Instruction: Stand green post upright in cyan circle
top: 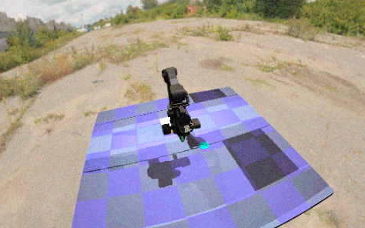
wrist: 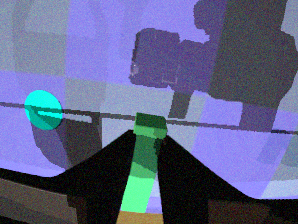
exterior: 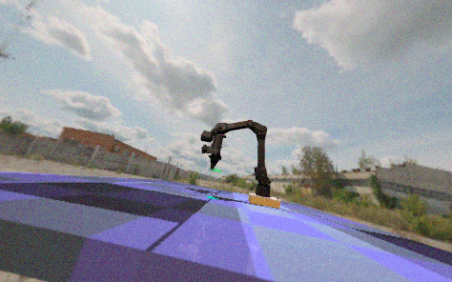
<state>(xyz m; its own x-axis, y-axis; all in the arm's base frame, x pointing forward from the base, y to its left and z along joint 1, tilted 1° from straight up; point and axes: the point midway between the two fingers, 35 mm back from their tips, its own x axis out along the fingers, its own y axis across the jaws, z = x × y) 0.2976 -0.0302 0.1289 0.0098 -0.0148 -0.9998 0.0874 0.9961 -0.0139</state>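
My gripper tip is now 20 mm past the green post. Round my gripper tip: cyan circle (40 mm behind, 140 mm to the left, 140 mm below).
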